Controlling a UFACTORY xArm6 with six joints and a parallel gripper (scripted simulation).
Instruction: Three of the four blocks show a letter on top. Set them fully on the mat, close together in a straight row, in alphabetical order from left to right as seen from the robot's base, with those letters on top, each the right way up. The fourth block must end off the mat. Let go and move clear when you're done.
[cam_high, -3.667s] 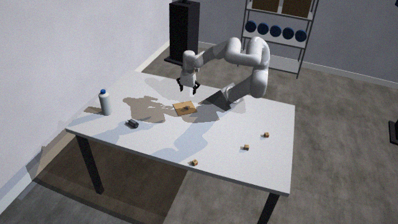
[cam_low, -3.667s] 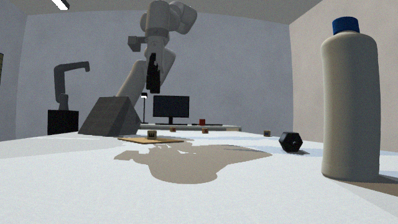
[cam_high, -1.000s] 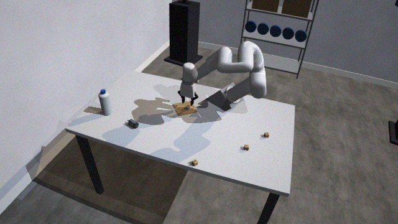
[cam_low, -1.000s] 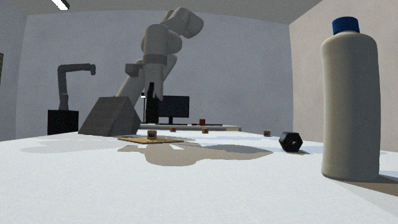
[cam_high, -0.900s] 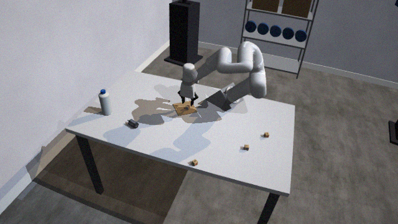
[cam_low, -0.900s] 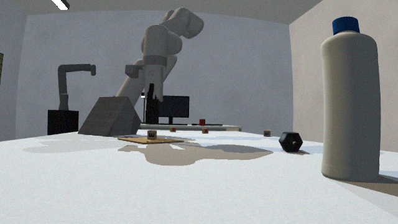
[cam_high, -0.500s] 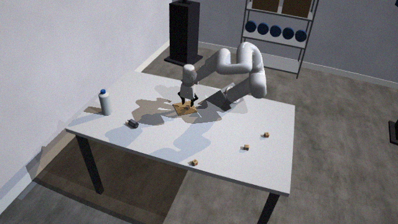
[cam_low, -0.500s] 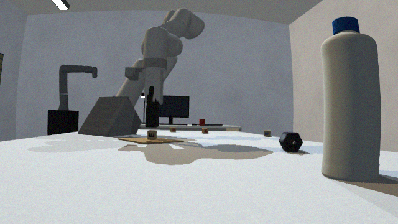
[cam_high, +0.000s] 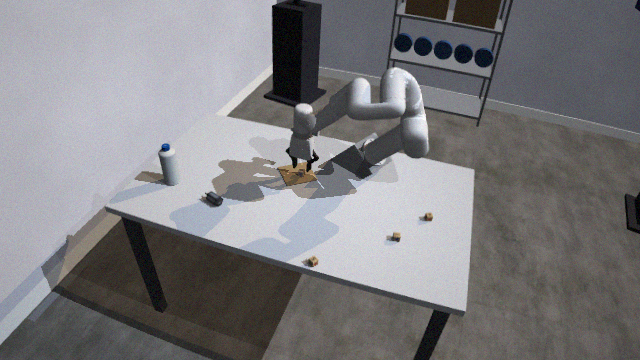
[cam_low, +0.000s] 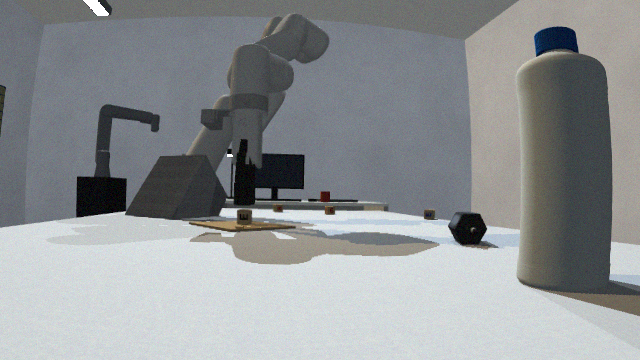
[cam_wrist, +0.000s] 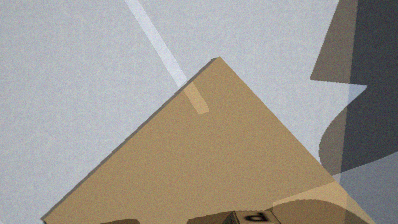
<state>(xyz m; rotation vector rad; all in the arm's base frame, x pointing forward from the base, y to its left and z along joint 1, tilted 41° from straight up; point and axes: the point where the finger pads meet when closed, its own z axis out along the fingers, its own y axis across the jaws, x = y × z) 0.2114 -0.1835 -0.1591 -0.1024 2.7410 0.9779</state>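
My hand is 20 mm to the left of the tan mat and 50 mm above it. The rest, counted from my hand: white bottle 340 mm ahead, 450 mm to the right, 30 mm above; black hexagonal object 350 mm ahead, 210 mm to the right, 40 mm below.
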